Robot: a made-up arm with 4 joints. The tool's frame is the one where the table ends. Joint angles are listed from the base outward.
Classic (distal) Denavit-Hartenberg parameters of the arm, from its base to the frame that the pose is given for. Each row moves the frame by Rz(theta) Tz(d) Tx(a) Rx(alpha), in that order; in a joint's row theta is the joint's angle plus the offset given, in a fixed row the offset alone. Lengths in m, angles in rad.
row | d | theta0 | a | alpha
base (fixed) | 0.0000 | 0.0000 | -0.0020 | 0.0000
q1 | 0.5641 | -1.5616 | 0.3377 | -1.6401
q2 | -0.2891 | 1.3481 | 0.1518 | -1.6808
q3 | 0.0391 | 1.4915 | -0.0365 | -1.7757
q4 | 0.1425 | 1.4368 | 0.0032 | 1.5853
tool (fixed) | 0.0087 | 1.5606 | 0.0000 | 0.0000
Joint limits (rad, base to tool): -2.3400..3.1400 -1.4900..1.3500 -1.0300..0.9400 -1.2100..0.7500
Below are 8 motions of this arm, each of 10 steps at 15 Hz.
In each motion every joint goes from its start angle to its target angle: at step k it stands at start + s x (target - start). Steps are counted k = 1, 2, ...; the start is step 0. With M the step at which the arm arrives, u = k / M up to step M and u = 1 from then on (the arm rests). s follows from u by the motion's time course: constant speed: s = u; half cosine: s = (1 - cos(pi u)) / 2; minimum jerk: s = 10 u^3 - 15 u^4 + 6 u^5.
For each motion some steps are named. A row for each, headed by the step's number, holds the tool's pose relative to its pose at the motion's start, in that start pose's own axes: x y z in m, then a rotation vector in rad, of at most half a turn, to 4 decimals.
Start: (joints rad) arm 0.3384 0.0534 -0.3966 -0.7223
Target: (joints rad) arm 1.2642 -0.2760 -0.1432 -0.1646
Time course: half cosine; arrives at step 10
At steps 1, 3, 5, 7, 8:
1: -0.0023 -0.0011 -0.0109 0.0368 0.0068 0.0049
3: -0.0224 -0.0012 -0.0915 0.3108 0.0514 0.0380
5: -0.0633 0.0280 -0.2145 0.7546 0.1019 0.0825
7: -0.1115 0.0904 -0.3197 1.1959 0.1236 0.1193
8: -0.1307 0.1214 -0.3529 1.3606 0.1236 0.1319

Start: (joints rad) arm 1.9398 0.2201 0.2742 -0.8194
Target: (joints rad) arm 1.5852 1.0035 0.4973 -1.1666
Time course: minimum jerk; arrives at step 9
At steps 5, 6, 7, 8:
5: -0.0182 0.0125 0.0752 -0.2959 0.4532 -0.2388
6: -0.0218 0.0193 0.0975 -0.3623 0.5931 -0.3096
7: -0.0236 0.0249 0.1131 -0.4011 0.6922 -0.3596
8: -0.0243 0.0278 0.1205 -0.4172 0.7400 -0.3837

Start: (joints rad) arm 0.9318 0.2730 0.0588 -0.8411
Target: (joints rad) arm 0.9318 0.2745 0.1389 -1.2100
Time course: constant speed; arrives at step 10
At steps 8, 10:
8: -0.0024 0.0098 -0.0048 -0.3074 0.0252 0.0606
10: -0.0031 0.0123 -0.0061 -0.3842 0.0289 0.0772

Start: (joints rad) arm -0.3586 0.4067 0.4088 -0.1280
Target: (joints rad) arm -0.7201 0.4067 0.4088 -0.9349
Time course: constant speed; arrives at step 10
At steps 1, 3, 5, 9, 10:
1: -0.0071 0.0058 0.0110 -0.1117 -0.0100 -0.0149
3: -0.0213 0.0189 0.0321 -0.3352 -0.0261 -0.0470
5: -0.0354 0.0337 0.0516 -0.5585 -0.0366 -0.0817
9: -0.0630 0.0676 0.0860 -1.0045 -0.0400 -0.1586
10: -0.0698 0.0769 0.0936 -1.1158 -0.0369 -0.1792

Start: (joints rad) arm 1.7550 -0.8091 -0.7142 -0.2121
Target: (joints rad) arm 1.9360 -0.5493 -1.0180 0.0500
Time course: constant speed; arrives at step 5
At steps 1, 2, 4, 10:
1: -0.0136 -0.0126 0.0034 0.0517 -0.0789 -0.0748
2: -0.0283 -0.0247 0.0064 0.1012 -0.1610 -0.1452
4: -0.0609 -0.0472 0.0106 0.1919 -0.3339 -0.2727
10: -0.0786 -0.0574 0.0117 0.2323 -0.4242 -0.3296

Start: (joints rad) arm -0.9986 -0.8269 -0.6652 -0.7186
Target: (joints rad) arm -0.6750 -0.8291 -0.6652 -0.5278
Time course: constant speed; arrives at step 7
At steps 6, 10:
6: -0.1099 -0.0361 -0.0836 0.3398 -0.1028 -0.1898
10: -0.1281 -0.0385 -0.0990 0.3962 -0.1230 -0.2200

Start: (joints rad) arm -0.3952 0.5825 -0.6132 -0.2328
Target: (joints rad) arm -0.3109 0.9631 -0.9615 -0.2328
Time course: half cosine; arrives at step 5
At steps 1, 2, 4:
1: 0.0007 -0.0024 0.0012 -0.0108 -0.0233 -0.0431
2: 0.0017 -0.0080 0.0044 -0.0446 -0.0850 -0.1530
4: 0.0007 -0.0166 0.0122 -0.1492 -0.2270 -0.3798

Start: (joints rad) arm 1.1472 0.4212 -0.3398 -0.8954
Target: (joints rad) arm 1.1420 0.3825 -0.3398 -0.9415
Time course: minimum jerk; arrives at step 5
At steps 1, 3, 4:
1: 0.0000 0.0000 0.0001 -0.0021 -0.0017 0.0014
3: -0.0003 -0.0003 0.0015 -0.0242 -0.0202 0.0162
4: -0.0004 -0.0004 0.0020 -0.0334 -0.0280 0.0222

